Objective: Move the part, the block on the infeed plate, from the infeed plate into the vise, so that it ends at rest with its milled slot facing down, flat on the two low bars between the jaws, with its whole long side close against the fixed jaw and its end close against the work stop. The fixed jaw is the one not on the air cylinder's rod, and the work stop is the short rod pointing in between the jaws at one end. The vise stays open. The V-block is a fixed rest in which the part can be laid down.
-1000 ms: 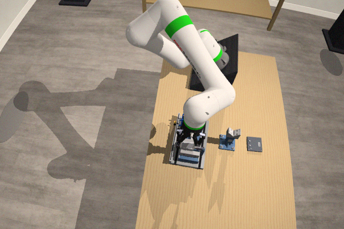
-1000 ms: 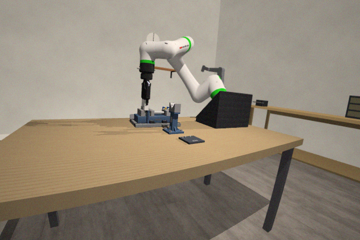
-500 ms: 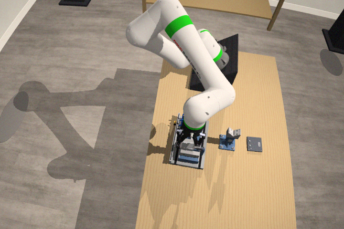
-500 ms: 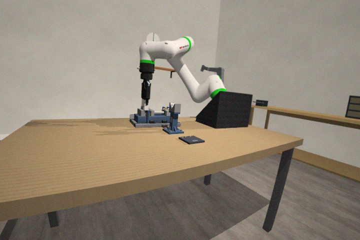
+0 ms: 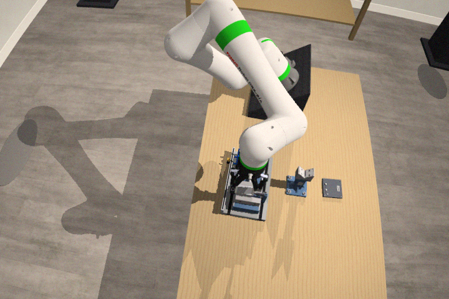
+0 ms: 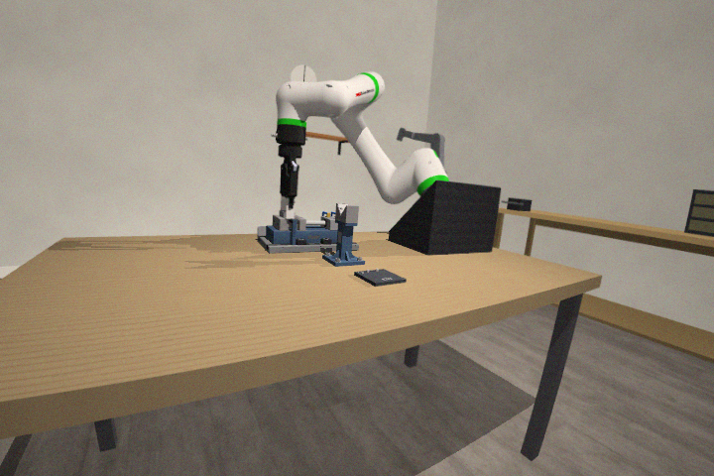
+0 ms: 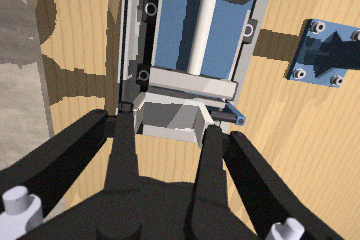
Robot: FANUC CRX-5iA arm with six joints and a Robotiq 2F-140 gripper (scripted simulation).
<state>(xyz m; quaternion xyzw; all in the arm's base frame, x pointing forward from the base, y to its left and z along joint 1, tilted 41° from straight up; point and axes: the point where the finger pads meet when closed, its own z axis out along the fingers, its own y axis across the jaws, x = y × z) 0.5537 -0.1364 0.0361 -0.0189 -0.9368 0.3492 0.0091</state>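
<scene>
Right now my hand is 3 cm above the part. From my hand the other things lie so: white cylinder rod 9 cm behind, 5 cm below, 2 cm to the left; moving jaw 5 cm below, 3 cm behind, 2 cm to the left; work stop 7 cm to the left, 3 cm below.
</scene>
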